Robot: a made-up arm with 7 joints. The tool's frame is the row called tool.
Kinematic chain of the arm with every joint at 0, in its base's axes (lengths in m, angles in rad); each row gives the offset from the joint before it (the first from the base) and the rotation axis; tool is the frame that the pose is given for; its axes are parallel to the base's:
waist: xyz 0 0 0.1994 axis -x
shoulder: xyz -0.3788 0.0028 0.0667 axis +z
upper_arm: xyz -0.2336 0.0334 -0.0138 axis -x
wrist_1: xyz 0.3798 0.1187 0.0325 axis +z
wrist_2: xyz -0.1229 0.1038 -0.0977 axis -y
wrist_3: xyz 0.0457 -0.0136 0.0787 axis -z
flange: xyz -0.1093 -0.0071 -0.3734 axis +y
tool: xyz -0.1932 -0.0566 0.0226
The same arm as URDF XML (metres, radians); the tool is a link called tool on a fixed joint. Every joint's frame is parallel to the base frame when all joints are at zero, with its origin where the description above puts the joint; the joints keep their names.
<robot name="arm">
  <joint name="tool_joint" type="fixed">
    <parent link="link7"/>
    <child link="tool"/>
    <origin xyz="-0.1932 -0.0566 0.0226"/>
  </joint>
  <joint name="flange" type="continuous">
    <parent link="link6"/>
    <child link="link7"/>
    <origin xyz="-0.1093 -0.0071 -0.3734"/>
    <axis xyz="0 1 0"/>
  </joint>
  <joint name="wrist_3" type="continuous">
    <parent link="link5"/>
    <child link="link6"/>
    <origin xyz="0.0457 -0.0136 0.0787"/>
    <axis xyz="0 0 -1"/>
  </joint>
  <joint name="wrist_2" type="continuous">
    <parent link="link4"/>
    <child link="link5"/>
    <origin xyz="-0.1229 0.1038 -0.0977"/>
    <axis xyz="0 -1 0"/>
  </joint>
  <joint name="wrist_1" type="continuous">
    <parent link="link3"/>
    <child link="link4"/>
    <origin xyz="0.3798 0.1187 0.0325"/>
    <axis xyz="0 0 1"/>
  </joint>
  <joint name="upper_arm" type="continuous">
    <parent link="link2"/>
    <child link="link3"/>
    <origin xyz="-0.2336 0.0334 -0.0138"/>
    <axis xyz="-1 0 0"/>
  </joint>
  <joint name="shoulder" type="continuous">
    <parent link="link1"/>
    <child link="link2"/>
    <origin xyz="-0.3788 0.0028 0.0667"/>
    <axis xyz="0 0 1"/>
  </joint>
  <joint name="waist" type="continuous">
    <parent link="base"/>
    <child link="link1"/>
    <origin xyz="0 0 0.1994"/>
    <axis xyz="-1 0 0"/>
  </joint>
  <link name="base"/>
  <link name="link1"/>
  <link name="link2"/>
  <link name="link3"/>
  <link name="link4"/>
  <link name="link5"/>
  <link name="link6"/>
  <link name="link7"/>
  <link name="tool"/>
</robot>

